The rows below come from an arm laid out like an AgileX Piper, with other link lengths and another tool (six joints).
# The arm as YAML. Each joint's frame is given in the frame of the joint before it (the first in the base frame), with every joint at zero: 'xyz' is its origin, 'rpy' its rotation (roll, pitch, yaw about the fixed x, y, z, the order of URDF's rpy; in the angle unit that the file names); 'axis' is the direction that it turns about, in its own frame. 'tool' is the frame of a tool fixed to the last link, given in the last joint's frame.
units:
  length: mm
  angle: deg
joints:
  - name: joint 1
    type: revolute
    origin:
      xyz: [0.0, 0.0, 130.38]
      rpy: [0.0, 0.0, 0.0]
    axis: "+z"
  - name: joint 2
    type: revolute
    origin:
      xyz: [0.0, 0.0, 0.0]
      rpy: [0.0, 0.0, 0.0]
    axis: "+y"
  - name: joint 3
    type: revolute
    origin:
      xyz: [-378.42, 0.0, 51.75]
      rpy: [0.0, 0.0, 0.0]
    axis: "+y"
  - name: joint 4
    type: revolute
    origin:
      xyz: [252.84, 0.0, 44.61]
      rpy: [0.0, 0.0, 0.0]
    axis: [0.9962, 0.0, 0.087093]
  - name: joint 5
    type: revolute
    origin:
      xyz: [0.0, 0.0, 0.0]
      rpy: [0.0, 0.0, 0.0]
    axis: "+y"
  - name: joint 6
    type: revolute
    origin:
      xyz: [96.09, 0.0, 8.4]
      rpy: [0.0, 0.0, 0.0]
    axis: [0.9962, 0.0, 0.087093]
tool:
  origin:
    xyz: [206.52, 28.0, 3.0]
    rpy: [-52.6, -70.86, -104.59]
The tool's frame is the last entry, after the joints.
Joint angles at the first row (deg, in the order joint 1, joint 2, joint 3, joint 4, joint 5, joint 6):
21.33, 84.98, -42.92, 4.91, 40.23, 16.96
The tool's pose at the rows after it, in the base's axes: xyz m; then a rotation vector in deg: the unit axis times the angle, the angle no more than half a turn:
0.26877 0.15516 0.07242 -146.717 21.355 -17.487
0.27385 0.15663 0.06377 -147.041 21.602 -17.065
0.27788 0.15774 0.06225 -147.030 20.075 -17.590
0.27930 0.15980 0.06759 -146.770 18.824 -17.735
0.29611 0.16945 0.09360 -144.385 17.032 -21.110
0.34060 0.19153 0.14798 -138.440 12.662 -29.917
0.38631 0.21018 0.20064 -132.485 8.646 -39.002
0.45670 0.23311 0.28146 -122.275 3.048 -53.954
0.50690 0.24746 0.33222 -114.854 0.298 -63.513
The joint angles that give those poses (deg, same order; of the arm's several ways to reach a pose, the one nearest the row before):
21.33, 86.88, -42.49, 4.74, 37.71, 17.59
21.33, 88.75, -42.49, 4.73, 36.30, 17.59
21.33, 89.20, -42.49, 4.74, 35.28, 16.52
21.33, 88.77, -43.27, 5.12, 36.08, 15.42
21.33, 87.07, -46.85, 5.82, 37.85, 14.50
21.33, 85.34, -54.16, 7.22, 37.92, 12.39
21.33, 85.20, -60.88, 7.88, 35.69, 10.85
21.33, 86.64, -69.29, 8.19, 27.68, 8.93
21.33, 89.62, -74.88, 8.26, 20.37, 8.16

